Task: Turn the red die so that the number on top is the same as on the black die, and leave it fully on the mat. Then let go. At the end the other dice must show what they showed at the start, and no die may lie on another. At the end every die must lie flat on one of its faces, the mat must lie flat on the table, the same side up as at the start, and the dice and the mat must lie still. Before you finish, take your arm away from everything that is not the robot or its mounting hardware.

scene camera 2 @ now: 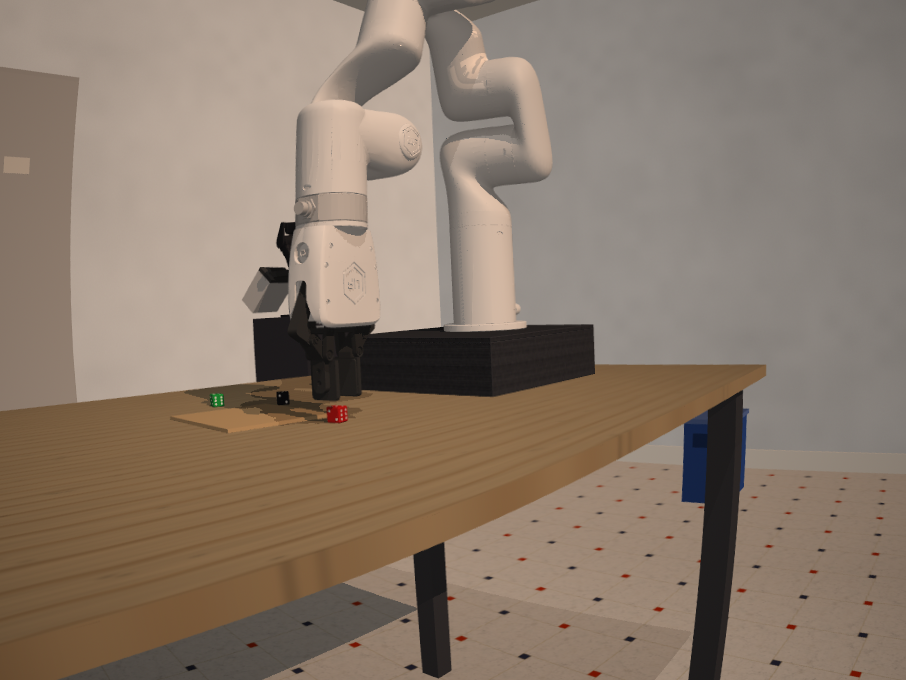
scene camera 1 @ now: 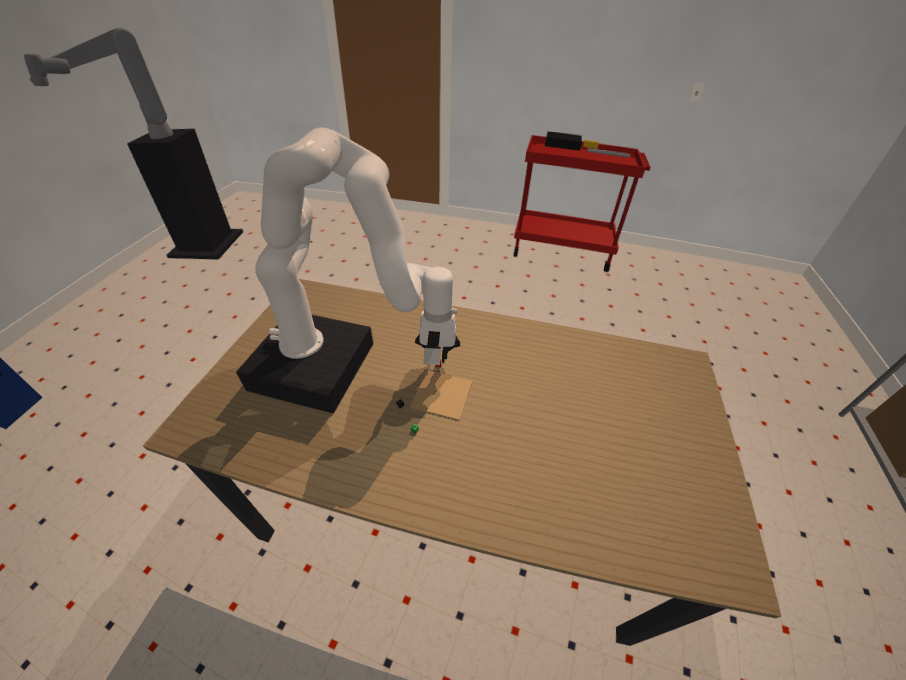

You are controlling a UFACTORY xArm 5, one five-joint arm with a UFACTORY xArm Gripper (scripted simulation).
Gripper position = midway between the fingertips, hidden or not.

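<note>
Scene camera 1 gives me my gripper (scene camera 1: 437,359), and in that same view I find a tan mat (scene camera 1: 440,394). In scene camera 2 I see the mat as well (scene camera 2: 231,420).
</note>
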